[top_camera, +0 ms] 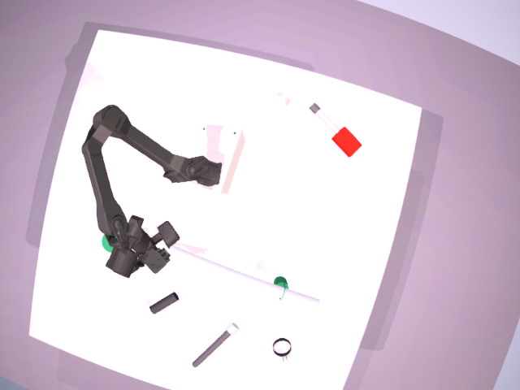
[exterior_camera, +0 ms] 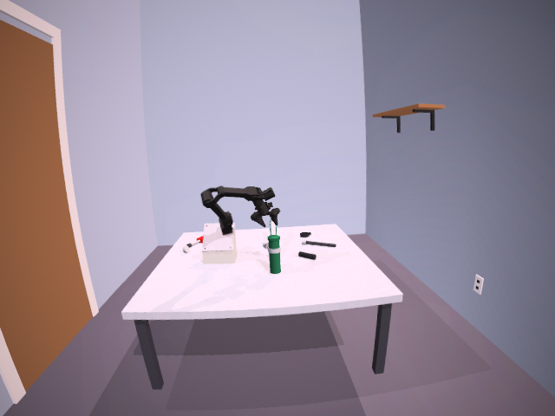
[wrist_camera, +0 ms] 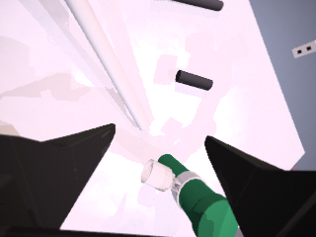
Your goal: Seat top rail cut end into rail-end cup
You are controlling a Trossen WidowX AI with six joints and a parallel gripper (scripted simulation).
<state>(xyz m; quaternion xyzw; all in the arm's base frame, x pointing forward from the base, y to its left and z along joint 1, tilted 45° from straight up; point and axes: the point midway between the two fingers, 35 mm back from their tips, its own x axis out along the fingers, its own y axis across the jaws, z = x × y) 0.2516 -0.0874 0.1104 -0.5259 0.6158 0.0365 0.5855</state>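
Right now the white rail-end cup is 90 mm to the right of my gripper tip, 90 mm below it and 40 mm behind it. The rest, counted from my gripper tip: red-headed tool: 490 mm to the left, 490 mm behind, 210 mm below; green loop cap: 380 mm to the left, 120 mm below, 80 mm ahead; short dark tube: 210 mm ahead, 200 mm below, 10 mm to the right.
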